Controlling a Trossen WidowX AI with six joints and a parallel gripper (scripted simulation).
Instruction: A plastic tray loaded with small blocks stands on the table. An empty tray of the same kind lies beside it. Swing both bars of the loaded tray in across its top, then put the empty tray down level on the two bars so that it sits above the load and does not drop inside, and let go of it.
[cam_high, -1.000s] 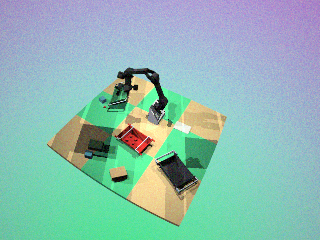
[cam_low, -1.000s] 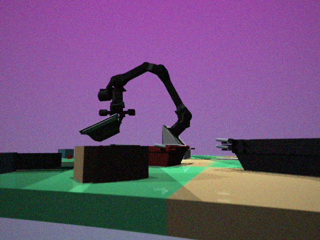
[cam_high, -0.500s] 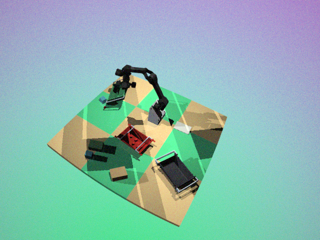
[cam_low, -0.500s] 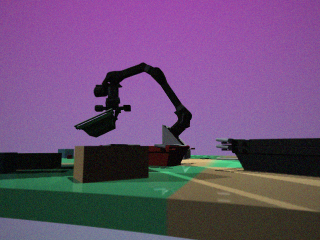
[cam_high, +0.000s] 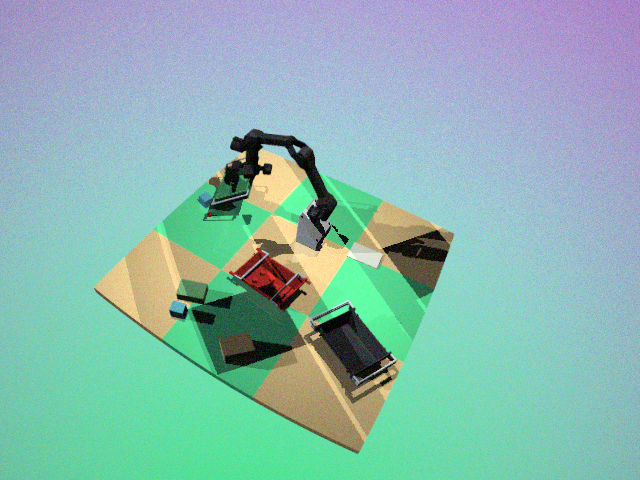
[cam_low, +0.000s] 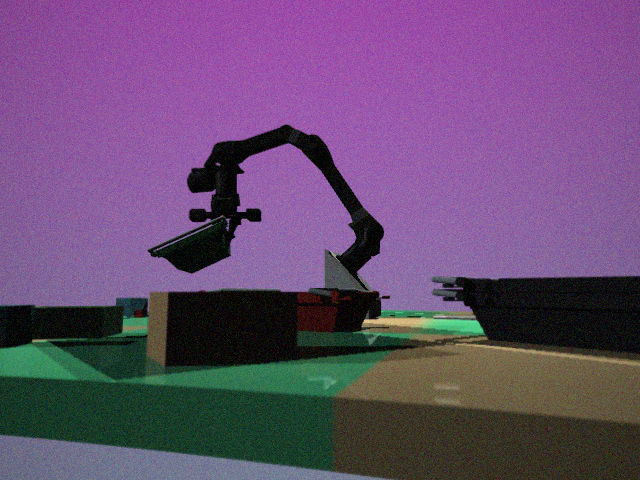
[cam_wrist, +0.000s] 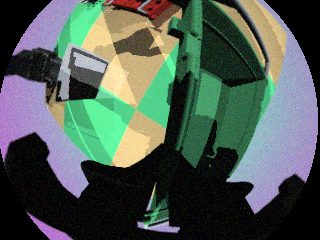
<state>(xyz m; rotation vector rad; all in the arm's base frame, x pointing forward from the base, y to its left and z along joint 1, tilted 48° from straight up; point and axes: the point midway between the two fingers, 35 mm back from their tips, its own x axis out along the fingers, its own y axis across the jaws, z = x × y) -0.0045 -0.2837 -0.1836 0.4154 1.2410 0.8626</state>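
Right now the green tray is 7 cm to the right of my gripper tip and 3 cm ahead of it. Round my gripper tip: tiny red cube: 17 cm below, 15 cm to the right, 14 cm ahead; flat green block: 58 cm ahead, 16 cm below, 4 cm to the left; white flat plate: 61 cm to the left, 18 cm below.
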